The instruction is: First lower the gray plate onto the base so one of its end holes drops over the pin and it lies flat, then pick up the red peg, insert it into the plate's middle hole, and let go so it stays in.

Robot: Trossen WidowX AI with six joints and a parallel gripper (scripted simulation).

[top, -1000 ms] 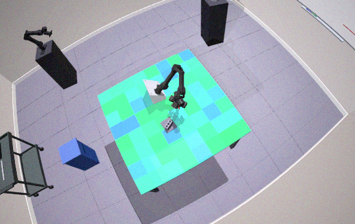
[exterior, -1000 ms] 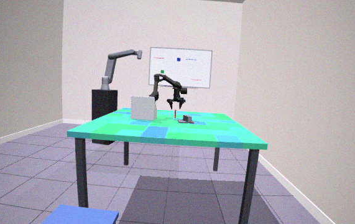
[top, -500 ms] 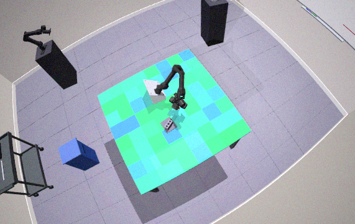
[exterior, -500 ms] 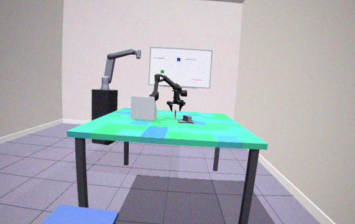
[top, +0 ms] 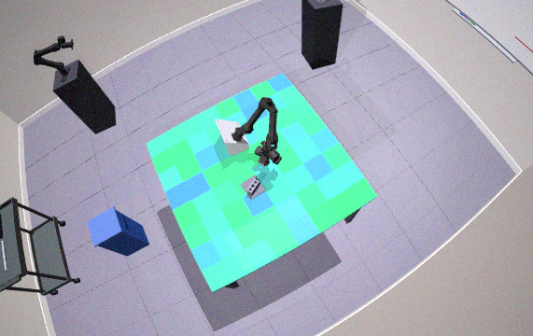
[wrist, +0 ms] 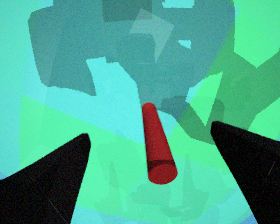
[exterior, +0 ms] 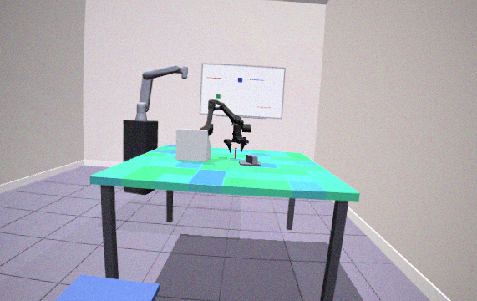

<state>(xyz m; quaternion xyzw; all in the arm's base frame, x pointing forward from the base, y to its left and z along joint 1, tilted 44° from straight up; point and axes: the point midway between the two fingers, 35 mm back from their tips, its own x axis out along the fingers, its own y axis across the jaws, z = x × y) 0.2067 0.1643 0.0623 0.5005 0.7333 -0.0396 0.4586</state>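
Now: the gray plate 160 mm to the right of my gripper tip and 140 mm ahead of it. Also, from my gripper tip: red peg: right at my gripper tip.
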